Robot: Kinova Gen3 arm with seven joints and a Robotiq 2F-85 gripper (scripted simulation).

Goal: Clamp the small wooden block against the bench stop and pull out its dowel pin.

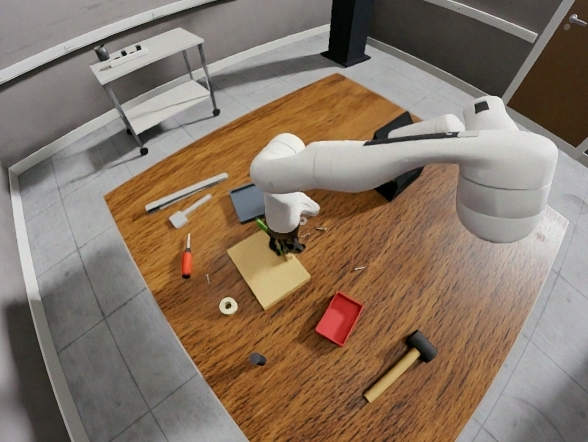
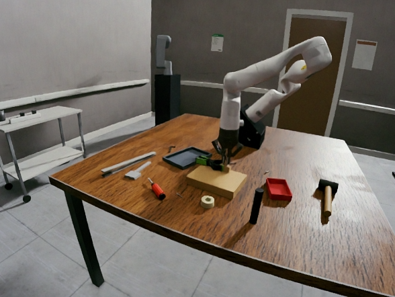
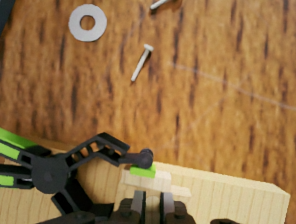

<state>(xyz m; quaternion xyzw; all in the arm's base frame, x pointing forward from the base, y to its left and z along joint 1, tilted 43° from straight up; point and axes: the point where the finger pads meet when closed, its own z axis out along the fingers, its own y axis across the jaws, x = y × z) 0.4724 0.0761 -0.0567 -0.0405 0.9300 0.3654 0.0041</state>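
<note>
The pale dowel pin lies 20 mm below my hand. Round my hand: wooden block 40 mm below; then bench board 50 mm ahead, 10 mm to the right, 50 mm below; then red bin 230 mm to the left, 70 mm below.
</note>
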